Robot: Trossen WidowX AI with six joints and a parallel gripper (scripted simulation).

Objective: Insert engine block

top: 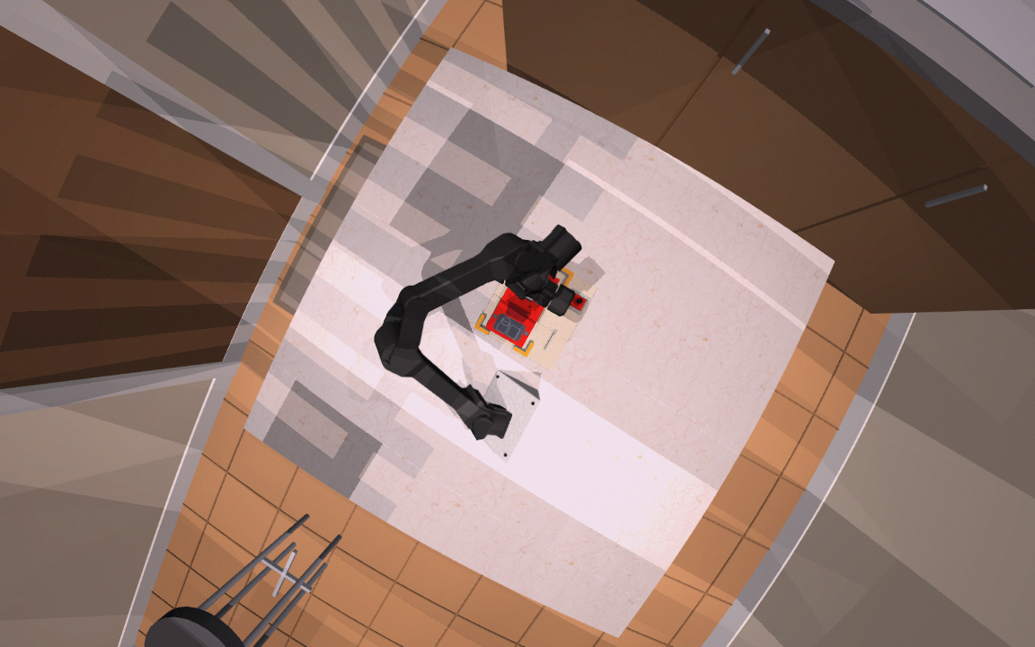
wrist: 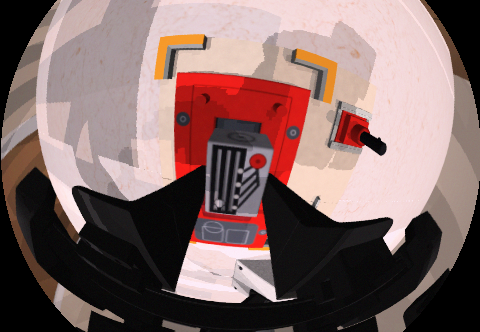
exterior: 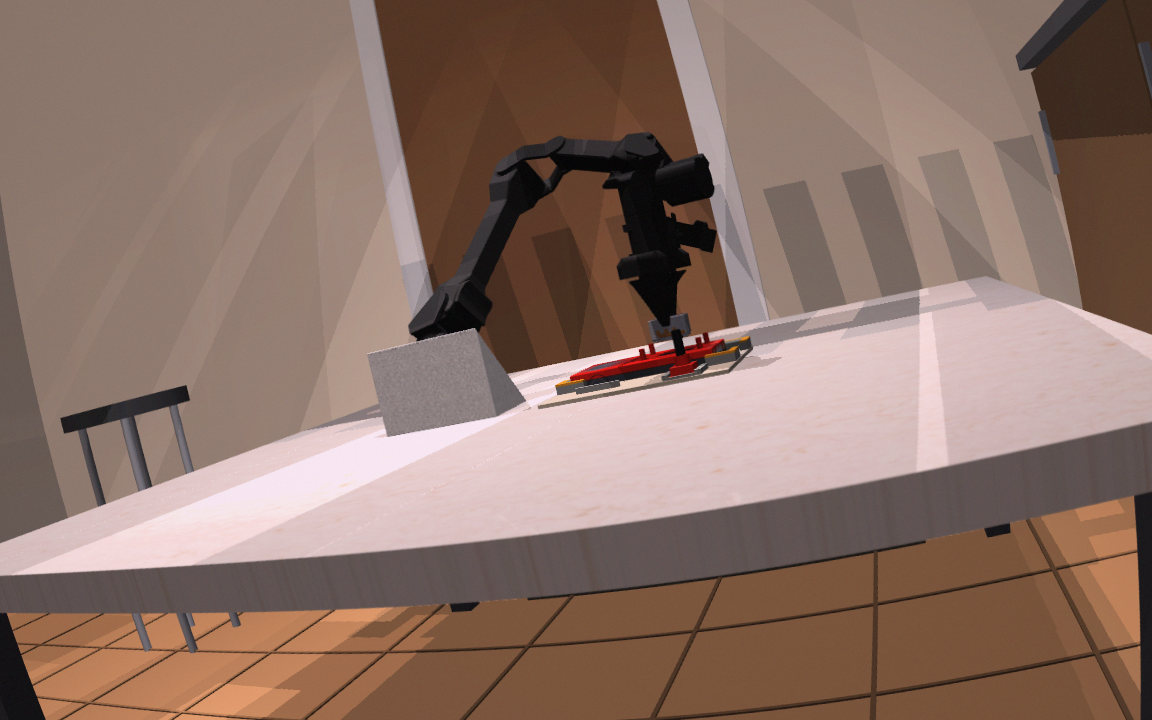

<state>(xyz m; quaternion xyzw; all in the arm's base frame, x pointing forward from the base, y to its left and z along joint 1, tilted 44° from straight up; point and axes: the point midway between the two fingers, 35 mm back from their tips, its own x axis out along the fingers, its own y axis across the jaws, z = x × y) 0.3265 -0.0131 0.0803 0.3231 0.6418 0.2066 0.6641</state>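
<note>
Right now the engine block is 10 mm below my gripper tip.
</note>
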